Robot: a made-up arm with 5 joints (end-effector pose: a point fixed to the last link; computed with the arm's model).
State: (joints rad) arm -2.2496 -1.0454 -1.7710 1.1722 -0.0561
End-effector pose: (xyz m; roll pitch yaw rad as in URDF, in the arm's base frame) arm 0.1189 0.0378 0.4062 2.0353 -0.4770 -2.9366
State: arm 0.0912 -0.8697 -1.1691 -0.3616 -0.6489
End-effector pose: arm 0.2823 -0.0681 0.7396 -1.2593 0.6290 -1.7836
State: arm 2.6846 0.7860 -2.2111 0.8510 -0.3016
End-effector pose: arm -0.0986 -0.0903 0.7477 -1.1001 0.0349 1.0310
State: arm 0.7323 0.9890 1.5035 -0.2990 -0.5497
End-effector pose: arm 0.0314 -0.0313 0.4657 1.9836 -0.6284 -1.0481
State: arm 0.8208 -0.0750 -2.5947 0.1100 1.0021
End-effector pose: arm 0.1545 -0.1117 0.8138 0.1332 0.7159 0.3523
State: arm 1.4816 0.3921 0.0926 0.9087 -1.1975
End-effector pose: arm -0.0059 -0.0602 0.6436 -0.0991 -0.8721 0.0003
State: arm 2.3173 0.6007 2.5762 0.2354 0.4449
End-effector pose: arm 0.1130 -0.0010 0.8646 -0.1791 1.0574 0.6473
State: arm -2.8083 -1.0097 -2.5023 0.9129 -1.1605
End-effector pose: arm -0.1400 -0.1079 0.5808 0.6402 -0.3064 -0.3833
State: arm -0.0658 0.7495 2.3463 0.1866 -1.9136
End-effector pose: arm -0.0224 -0.0937 0.5532 1.0711 -0.1960 -0.4945
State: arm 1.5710 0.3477 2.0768 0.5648 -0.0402
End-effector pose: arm 0.2979 -0.0192 0.6521 2.4774 0.5744 2.9904
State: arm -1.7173 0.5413 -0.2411 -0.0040 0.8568
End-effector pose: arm 0.0746 -0.0801 0.7147 -0.1391 1.1967 -0.4558
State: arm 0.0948 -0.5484 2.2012 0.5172 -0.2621
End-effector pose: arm 0.1627 -0.1853 0.4632 -2.6395 -0.4926 2.5169
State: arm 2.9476 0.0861 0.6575 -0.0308 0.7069
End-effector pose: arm 0.1860 -0.0834 0.7053 2.9485 1.1052 3.0268
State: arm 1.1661 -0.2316 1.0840 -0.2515 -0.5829
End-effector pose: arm -0.0029 -0.1333 0.5528 -1.6947 -1.5275 1.8662
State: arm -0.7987 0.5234 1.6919 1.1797 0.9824
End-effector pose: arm -0.0351 -0.1439 0.3551 -2.3409 -0.3461 1.6640
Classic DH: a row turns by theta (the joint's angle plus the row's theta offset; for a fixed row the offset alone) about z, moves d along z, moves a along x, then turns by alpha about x. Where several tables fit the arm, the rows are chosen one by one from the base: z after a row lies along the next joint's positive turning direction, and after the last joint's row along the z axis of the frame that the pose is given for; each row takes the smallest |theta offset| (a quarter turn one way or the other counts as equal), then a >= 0, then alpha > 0; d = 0 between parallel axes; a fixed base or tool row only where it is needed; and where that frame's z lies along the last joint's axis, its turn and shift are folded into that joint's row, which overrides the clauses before.
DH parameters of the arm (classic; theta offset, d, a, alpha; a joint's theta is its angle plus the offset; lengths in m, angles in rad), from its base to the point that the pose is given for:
base (fixed): 0 0.602 0.068 1.5708
joint 1: 1.3681 0.0301 0.0197 1.7451
joint 2: 0 0.0782 -0.0467 -1.7451
joint 3: -0.5544 0.0994 -0.008 -1.0338
joint 4: -0.0289 0.0164 -0.0071 0.7571
joint 5: -0.8144 -0.0071 -0.0992 -1.3966
tool (fixed): 0.2173 0.1304 0 0

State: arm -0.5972 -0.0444 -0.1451 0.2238 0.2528
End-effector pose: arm 0.0409 -0.0995 0.6961 -0.0879 0.3883 0.2530
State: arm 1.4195 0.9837 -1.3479 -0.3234 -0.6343
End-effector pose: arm 0.2337 -0.0905 0.7694 0.8538 0.7101 1.1399
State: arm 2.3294 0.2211 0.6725 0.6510 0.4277
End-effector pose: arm 0.2436 -0.0989 0.6406 2.6960 0.4719 2.6758
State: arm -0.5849 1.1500 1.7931 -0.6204 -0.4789
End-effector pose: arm -0.0962 0.0059 0.5738 1.2346 0.2267 -1.0143
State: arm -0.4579 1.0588 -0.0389 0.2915 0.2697
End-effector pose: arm -0.0308 -0.0736 0.6402 0.6865 0.2786 -0.2364
